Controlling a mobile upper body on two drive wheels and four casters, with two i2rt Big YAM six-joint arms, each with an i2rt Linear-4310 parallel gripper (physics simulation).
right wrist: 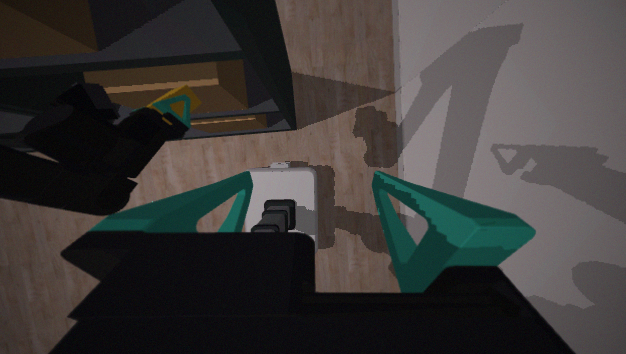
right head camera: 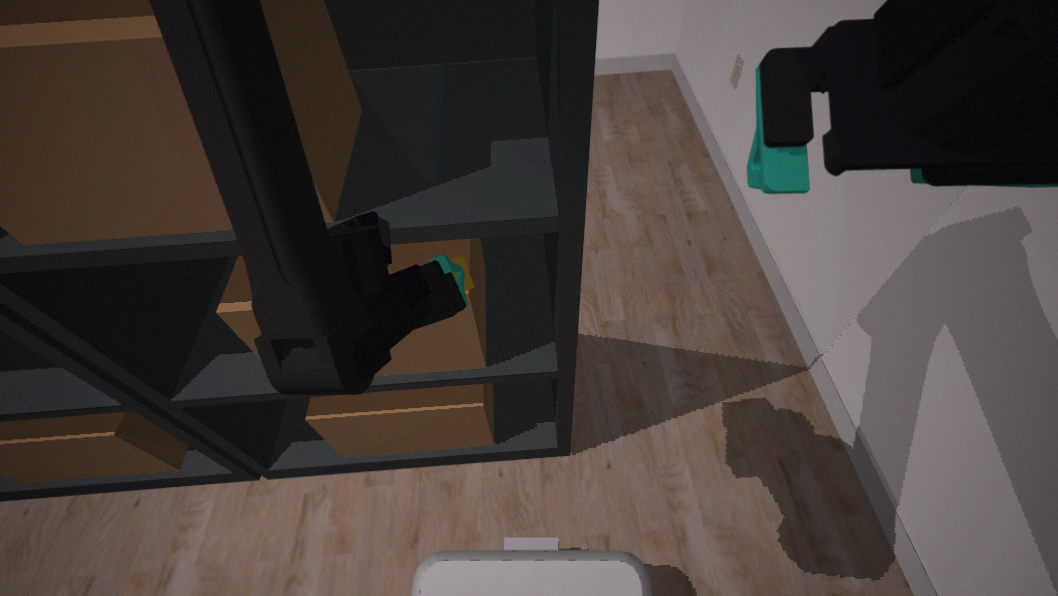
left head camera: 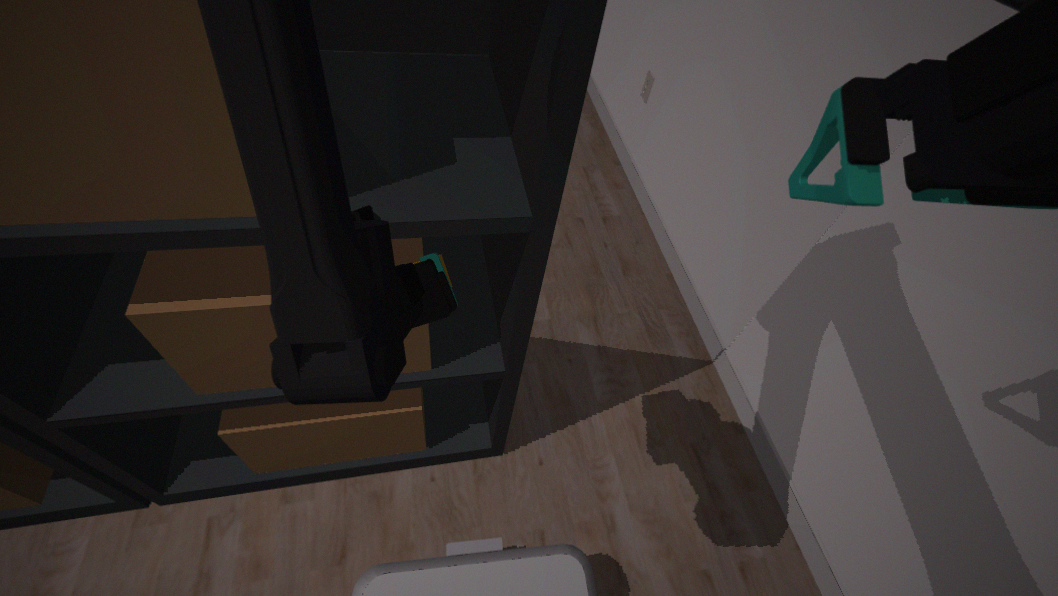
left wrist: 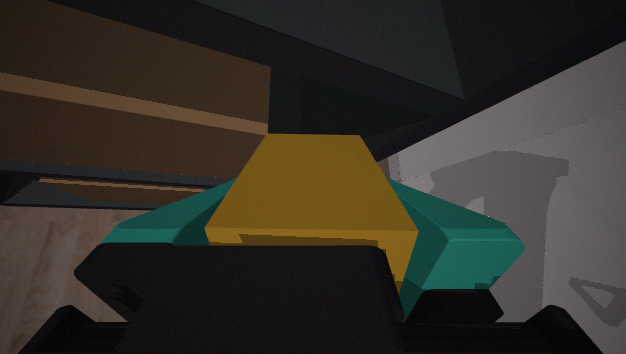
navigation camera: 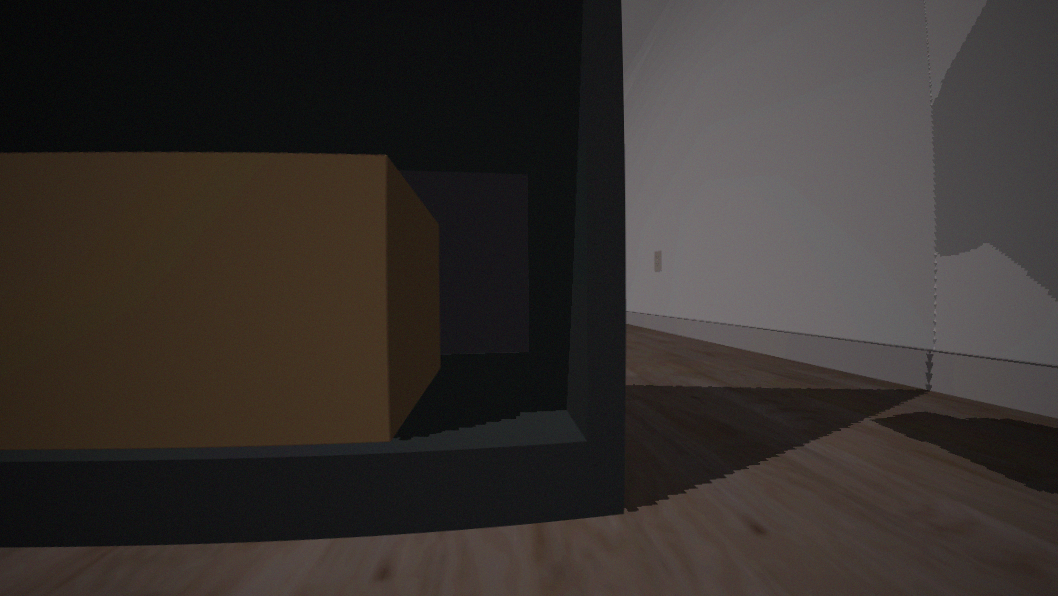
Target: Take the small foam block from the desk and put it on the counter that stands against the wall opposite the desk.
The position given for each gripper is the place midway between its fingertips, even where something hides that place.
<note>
In view: the left gripper (right head camera: 442, 278), the right gripper (right head camera: 830, 174) and a yellow foam block (left wrist: 296, 189).
The left gripper also shows in the right wrist view (right wrist: 179, 99) and in the left wrist view (left wrist: 312, 176). The right gripper also shows in the right wrist view (right wrist: 312, 177) and in the left head camera view (left head camera: 852, 189). The navigation camera view does not show the yellow foam block: it is out of frame.
</note>
